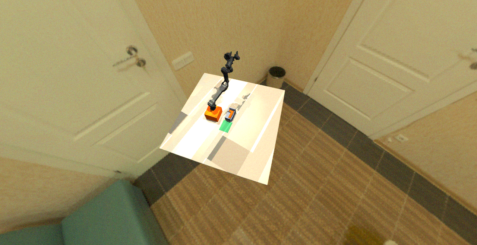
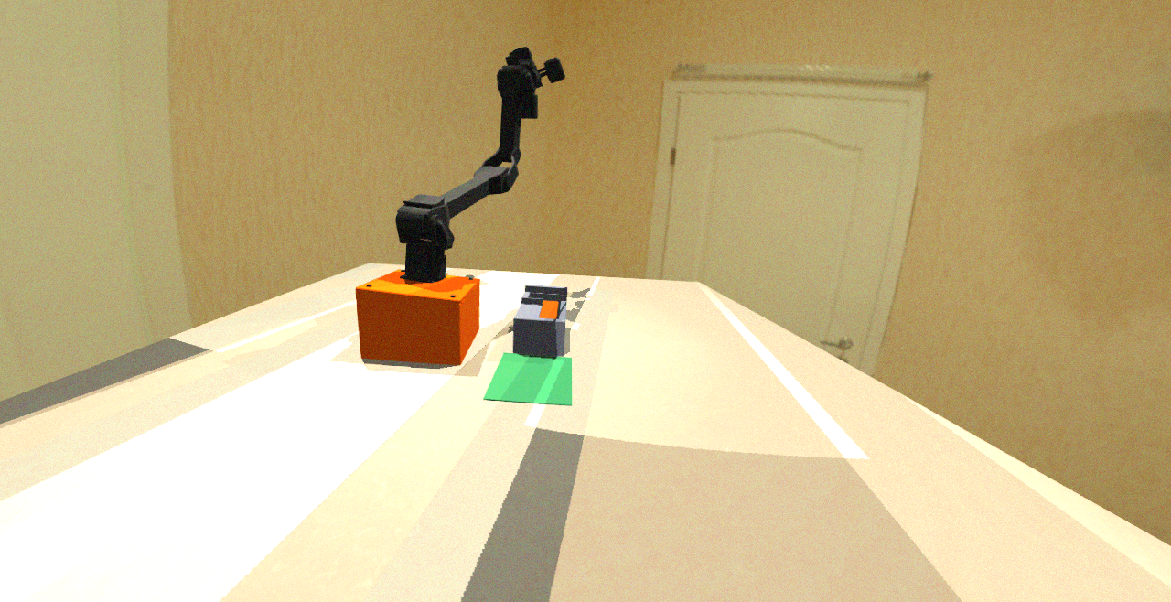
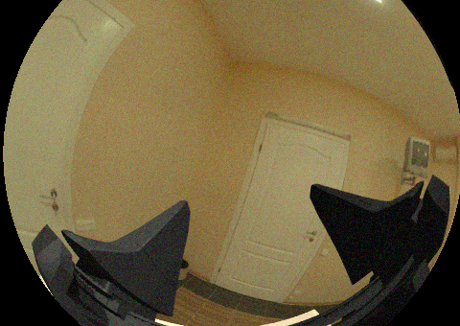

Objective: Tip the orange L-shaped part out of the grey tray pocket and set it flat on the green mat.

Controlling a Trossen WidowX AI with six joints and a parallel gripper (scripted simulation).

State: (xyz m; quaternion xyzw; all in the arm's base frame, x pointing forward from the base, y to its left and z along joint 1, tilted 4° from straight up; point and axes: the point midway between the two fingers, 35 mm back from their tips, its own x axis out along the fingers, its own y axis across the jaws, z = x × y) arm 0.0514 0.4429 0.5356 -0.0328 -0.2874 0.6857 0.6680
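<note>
My gripper tip is now 140 mm short of the orange L-shaped part, 430 mm to the left of it and 590 mm above it. From my gripper tip the other things lie so: green mat: 160 mm ahead, 600 mm to the right, 660 mm below.
</note>
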